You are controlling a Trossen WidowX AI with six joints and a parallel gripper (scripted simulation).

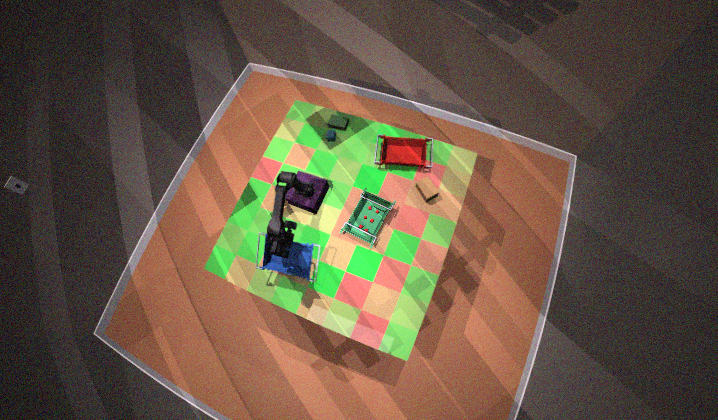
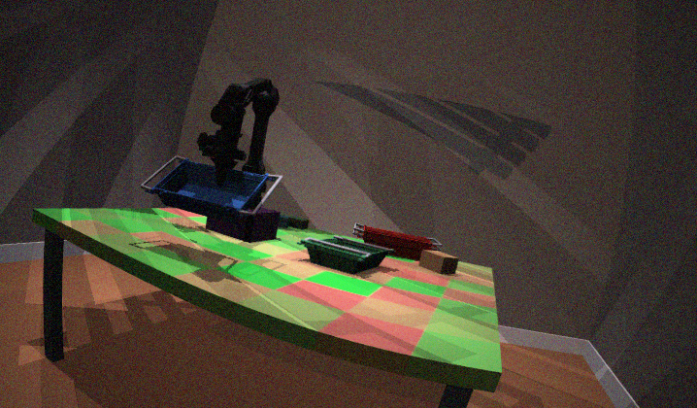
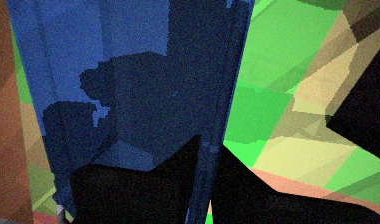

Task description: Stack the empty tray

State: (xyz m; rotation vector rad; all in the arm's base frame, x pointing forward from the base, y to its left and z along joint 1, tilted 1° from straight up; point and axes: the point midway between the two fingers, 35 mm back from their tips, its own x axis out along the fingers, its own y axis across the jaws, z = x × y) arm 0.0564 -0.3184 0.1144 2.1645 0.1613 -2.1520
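My gripper tip is now 8 cm to the left of the blue tray and 1 cm short of it. Also, from my gripper tip: small blue block 76 cm to the left, 15 cm below, 10 cm behind; then green block 87 cm to the left, 15 cm below, 10 cm behind; then brown block 58 cm to the left, 58 cm ahead, 14 cm below.
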